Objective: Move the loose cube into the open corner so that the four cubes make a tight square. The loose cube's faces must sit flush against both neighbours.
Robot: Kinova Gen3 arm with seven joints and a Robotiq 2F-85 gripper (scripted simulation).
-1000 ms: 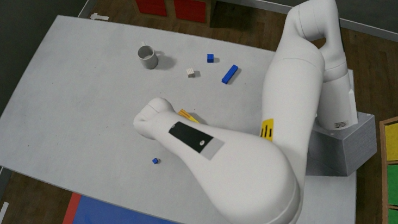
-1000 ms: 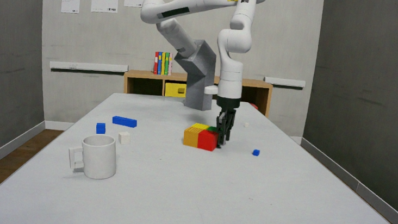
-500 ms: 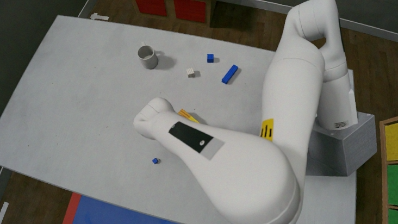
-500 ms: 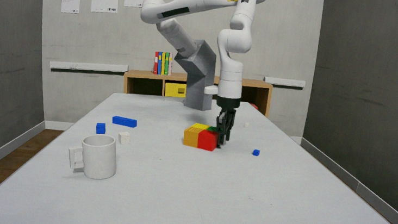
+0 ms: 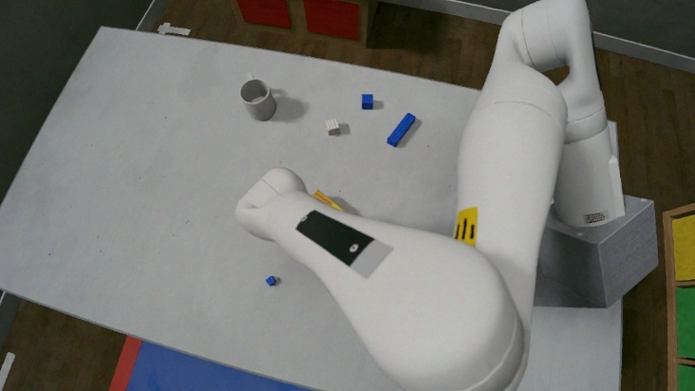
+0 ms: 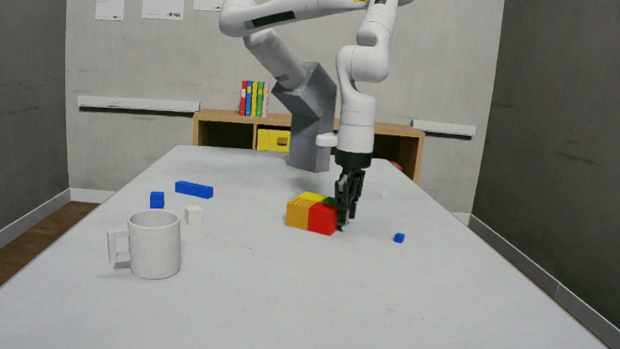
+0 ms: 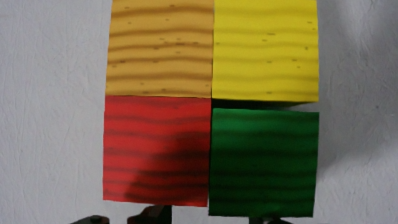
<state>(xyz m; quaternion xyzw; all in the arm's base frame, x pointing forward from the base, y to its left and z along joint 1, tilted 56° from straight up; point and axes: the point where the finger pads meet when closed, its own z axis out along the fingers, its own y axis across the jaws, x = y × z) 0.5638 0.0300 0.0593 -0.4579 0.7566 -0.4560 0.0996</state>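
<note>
Now: the green cube 4 cm behind my hand, 1 cm to the right of it and 1 cm below it. Also, from my hand: yellow cube (8 cm behind, 5 cm to the right, 1 cm below); red cube (1 cm behind, 5 cm to the right, 1 cm below); orange cube (4 cm behind, 9 cm to the right, 1 cm below).
</note>
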